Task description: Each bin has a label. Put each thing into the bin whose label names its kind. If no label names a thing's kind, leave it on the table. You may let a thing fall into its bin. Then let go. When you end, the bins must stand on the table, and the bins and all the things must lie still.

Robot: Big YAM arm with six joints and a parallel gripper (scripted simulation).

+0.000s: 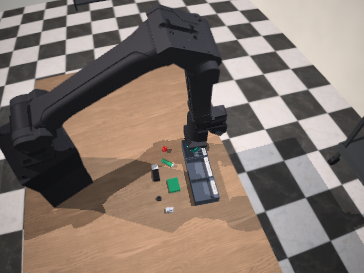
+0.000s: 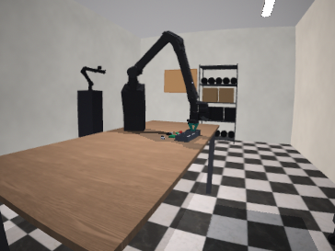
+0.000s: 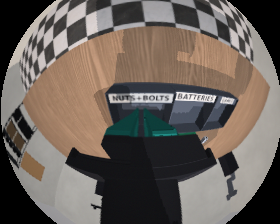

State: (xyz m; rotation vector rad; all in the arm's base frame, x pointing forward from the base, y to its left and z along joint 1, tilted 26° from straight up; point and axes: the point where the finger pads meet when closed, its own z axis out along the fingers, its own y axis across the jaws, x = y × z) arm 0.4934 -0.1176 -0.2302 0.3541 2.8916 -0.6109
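Right now the red die is 10 cm behind my hand, 6 cm to the left of it and 2 cm below it. From my hand the other things lie so: green battery: 11 cm behind, 2 cm below; bin row: 8 cm to the right, 2 cm behind, 1 cm below; flat green square: 13 cm behind, 9 cm to the right, 2 cm below.
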